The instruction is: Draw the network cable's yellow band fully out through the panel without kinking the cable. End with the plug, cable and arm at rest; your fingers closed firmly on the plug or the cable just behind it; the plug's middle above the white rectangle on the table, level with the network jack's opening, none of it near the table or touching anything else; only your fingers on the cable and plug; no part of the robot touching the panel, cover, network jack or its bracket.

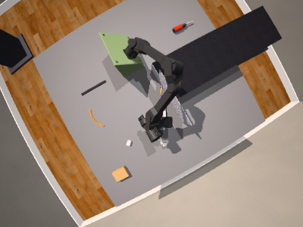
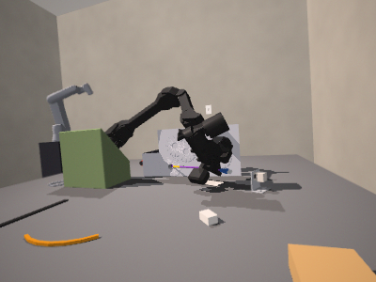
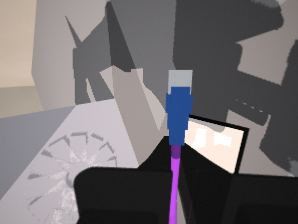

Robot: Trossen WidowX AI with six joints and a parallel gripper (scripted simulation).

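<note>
My hand is 2 cm past the white rectangle, 1 cm to the right of it and 5 cm above it. Round my hand: orange curved strip (26 cm behind, 39 cm to the right, 5 cm below); blue plug (3 cm ahead, 2 cm to the right); small white block (1 cm ahead, 28 cm to the right, 4 cm below).
</note>
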